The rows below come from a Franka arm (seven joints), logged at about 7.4 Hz.
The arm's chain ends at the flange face. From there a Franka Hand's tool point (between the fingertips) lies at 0.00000 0.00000 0.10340 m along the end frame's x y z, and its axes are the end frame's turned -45 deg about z.
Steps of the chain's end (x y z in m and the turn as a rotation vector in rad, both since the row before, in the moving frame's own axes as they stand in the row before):
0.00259, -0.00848, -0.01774, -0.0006, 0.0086, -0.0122
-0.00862, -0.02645, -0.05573, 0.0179, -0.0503, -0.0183
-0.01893, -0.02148, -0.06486, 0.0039, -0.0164, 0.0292
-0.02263, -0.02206, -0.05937, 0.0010, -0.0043, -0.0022
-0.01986, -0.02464, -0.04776, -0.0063, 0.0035, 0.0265
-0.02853, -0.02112, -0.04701, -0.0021, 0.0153, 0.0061
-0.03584, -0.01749, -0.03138, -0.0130, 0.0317, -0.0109
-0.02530, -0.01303, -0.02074, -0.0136, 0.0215, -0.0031
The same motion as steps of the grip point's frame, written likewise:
0.00842, -0.00350, -0.01774, -0.0065, 0.0057, -0.0122
0.01019, -0.02976, -0.05588, 0.0482, -0.0229, -0.0183
0.00091, -0.03007, -0.06487, 0.0144, -0.0088, 0.0292
-0.00064, -0.03199, -0.05937, 0.0037, -0.0023, -0.0022
0.00317, -0.03075, -0.04776, -0.0069, -0.0020, 0.0265
-0.00428, -0.03383, -0.04702, -0.0123, 0.0093, 0.0061
-0.01159, -0.03445, -0.03144, -0.0316, 0.0132, -0.0109
-0.00809, -0.02454, -0.02077, -0.0248, 0.0056, -0.0031

